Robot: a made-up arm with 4 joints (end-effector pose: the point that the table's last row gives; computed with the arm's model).
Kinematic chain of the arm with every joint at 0, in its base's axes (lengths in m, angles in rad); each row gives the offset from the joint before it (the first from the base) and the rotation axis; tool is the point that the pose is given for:
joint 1: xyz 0 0 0.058 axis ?
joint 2: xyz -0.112 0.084 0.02 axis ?
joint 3: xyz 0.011 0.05 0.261 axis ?
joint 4: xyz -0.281 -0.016 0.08 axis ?
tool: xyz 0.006 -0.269 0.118
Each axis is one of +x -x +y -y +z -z.
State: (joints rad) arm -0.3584 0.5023 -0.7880 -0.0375
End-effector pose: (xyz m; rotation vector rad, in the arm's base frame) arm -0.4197 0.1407 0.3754 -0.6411 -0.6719 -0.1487
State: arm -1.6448 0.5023 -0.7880 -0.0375
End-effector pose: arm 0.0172 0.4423 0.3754 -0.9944 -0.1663 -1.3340
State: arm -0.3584 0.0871 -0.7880 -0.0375
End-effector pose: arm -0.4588 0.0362 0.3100 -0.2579 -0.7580 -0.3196
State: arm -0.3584 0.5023 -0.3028 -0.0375
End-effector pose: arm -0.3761 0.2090 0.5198 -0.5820 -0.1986 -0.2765
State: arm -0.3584 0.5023 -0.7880 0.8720
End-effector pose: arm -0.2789 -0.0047 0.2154 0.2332 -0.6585 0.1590
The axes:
joint 1: +z
joint 2: -x
joint 3: +y
joint 4: +x

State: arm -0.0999 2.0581 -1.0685 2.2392
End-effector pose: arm -0.0577 -0.0303 0.0192 0.1911 0.5714 0.7993
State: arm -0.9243 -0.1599 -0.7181 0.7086
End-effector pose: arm -0.3207 0.1395 0.1136 0.4324 -1.0251 -0.6289
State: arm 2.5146 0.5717 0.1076 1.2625
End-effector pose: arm 0.2972 -0.2536 0.2915 0.1913 0.8674 2.3029
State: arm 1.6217 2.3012 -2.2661 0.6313
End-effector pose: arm -0.2847 0.0481 0.2401 0.3647 0.7219 -2.0379
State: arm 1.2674 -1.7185 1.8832 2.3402
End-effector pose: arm 0.4286 -0.3462 0.1271 0.0923 -2.8175 1.0679
